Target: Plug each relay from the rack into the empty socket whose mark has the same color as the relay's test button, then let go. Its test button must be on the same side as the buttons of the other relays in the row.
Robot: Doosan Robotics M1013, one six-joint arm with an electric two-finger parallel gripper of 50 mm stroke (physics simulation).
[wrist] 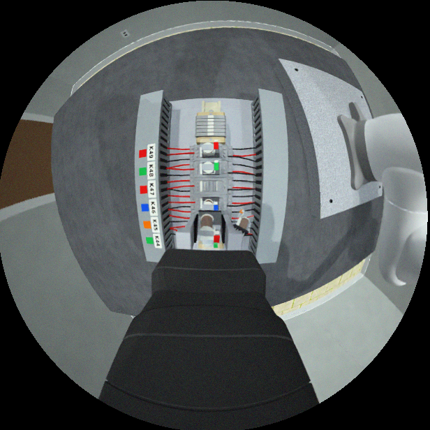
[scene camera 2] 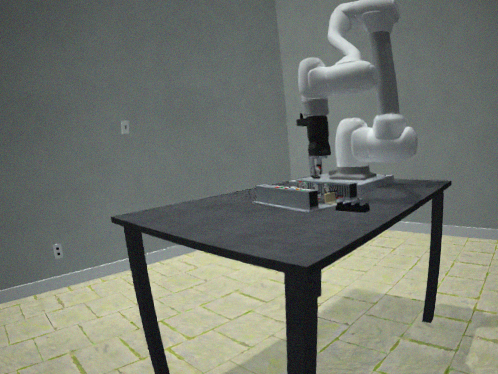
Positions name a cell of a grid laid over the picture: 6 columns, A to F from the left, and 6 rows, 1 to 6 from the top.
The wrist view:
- my gripper: C4
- red-button relay: C4
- panel: D2
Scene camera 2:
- my gripper: D3
